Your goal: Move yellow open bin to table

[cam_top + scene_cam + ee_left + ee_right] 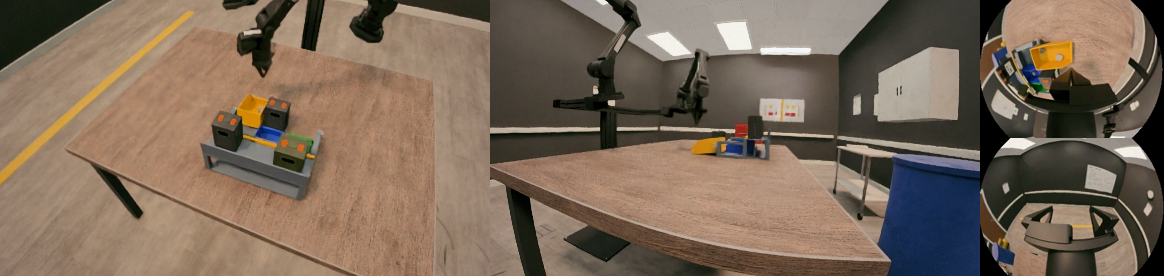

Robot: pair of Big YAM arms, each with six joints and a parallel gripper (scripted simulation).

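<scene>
Now: left hand 12 cm above the yellow open bin and 8 cm short of it. From my left hand the other things lie so: grey shelf (26 cm ahead, 13 cm to the left, 10 cm below); dark lidded bin (11 cm to the left, 10 cm below, 10 cm ahead).
</scene>
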